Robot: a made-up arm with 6 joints.
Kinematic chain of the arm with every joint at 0, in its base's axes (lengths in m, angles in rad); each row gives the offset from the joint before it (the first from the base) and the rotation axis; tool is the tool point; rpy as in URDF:
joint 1: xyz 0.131 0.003 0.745 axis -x
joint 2: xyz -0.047 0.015 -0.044 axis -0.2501 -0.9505 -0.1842
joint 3: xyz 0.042 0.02 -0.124 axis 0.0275 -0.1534 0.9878
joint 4: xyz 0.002 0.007 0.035 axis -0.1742 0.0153 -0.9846
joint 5: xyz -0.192 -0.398 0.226 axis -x
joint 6: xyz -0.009 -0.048 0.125 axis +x
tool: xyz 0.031 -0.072 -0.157 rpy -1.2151 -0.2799 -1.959
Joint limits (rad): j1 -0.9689..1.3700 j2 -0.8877..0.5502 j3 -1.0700..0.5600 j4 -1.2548..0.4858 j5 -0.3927..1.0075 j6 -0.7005..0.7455
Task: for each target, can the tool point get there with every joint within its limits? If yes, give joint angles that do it. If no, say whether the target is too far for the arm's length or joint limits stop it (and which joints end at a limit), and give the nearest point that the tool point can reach.
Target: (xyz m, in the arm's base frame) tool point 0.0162 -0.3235 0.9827
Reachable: yes | joints 0.3745 -0.6922 0.0491 0.2499 0.3698 0.5471
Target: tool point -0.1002 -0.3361 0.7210
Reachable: yes | joints -0.6518 -0.5949 -0.2900 0.2876 -0.0448 0.4569
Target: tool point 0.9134 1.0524 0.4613
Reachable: no: too far | nearest point 0.5732 0.5061 0.5728 | short by 0.653 m
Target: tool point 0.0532 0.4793 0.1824
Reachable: no: joint limits stop it (at a limit: joint 1, joint 2, joint 4, joint 5) | nearest point 0.3302 0.2371 0.2456 | short by 0.373 m
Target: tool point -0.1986 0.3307 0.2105
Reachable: no: joint limits stop it (at a limit: joint 1, joint 3, joint 4, joint 5, joint 6) | nearest point -0.3679 0.2254 0.5349 | short by 0.381 m
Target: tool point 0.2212 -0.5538 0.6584
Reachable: yes | joints -0.0369 -0.6030 -0.2159 -0.4981 0.2209 -0.3083
